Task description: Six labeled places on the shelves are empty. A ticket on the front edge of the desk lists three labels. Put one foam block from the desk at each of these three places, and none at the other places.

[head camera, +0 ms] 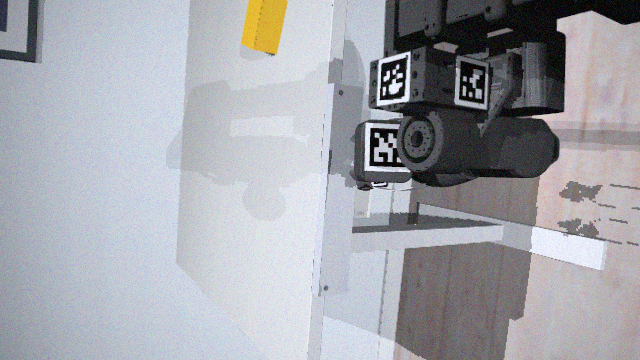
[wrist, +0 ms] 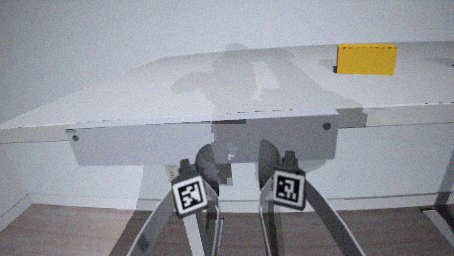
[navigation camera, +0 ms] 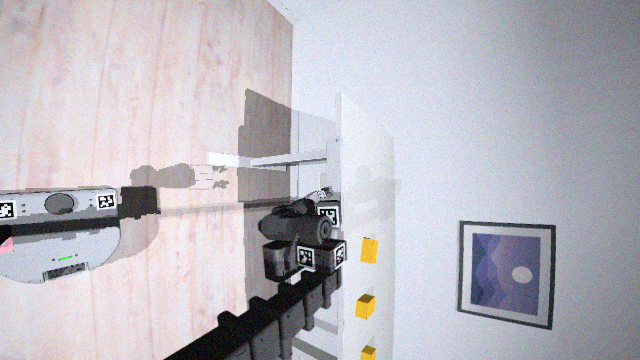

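Seen in the pictures: robot's base at its link origin: (navigation camera: pixel 60 202).
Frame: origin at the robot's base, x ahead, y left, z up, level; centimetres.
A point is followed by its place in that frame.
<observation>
The white desk (head camera: pixel 240 260) @(x 19.0, y -88.7, z 95.0 cm) (navigation camera: pixel 367 155) @(x 14.0, y -84.6, z 95.0 cm) (wrist: pixel 125 97) bears yellow foam blocks. One block (head camera: pixel 265 25) @(x -23.5, y -74.2, z 98.1 cm) (navigation camera: pixel 369 251) @(x -23.9, y -74.1, z 98.3 cm) (wrist: pixel 367 60) is nearest the wrist. A second block (navigation camera: pixel 365 306) @(x -43.0, y -67.8, z 98.7 cm) and a third block (navigation camera: pixel 368 353) @(x -68.1, y -72.7, z 98.0 cm) sit farther along in the navigation view. A pale plate (head camera: pixel 340 240) @(x 10.4, y -58.7, z 91.9 cm) (wrist: pixel 140 145) with screws is on the desk's front edge; no label text is readable on it. My gripper (wrist: pixel 237 159) @(x -1.8, y -52.9, z 93.5 cm) is open, with no block between its fingertips, in front of that plate, left of the nearest block in the wrist view. In the head view the wrist mostly hides it. The shelves do not show.
The desk's white leg frame (head camera: pixel 425 235) @(x 17.4, y -95.2, z 37.6 cm) (navigation camera: pixel 295 159) @(x 16.8, y -95.2, z 46.0 cm) stands below the top. A small pale box (head camera: pixel 362 205) @(x 5.3, y -59.3, z 87.7 cm) (wrist: pixel 171 172) is under the desk edge. My base (navigation camera: pixel 60 250) @(x -15.9, y 1.0, z 15.9 cm) is on the wooden floor, with the arm (navigation camera: pixel 270 330) @(x -8.8, y -13.4, z 110.1 cm) extended towards the desk. A framed picture (navigation camera: pixel 505 275) @(x -52.6, y -136.2, z 155.1 cm) hangs on the wall.
</observation>
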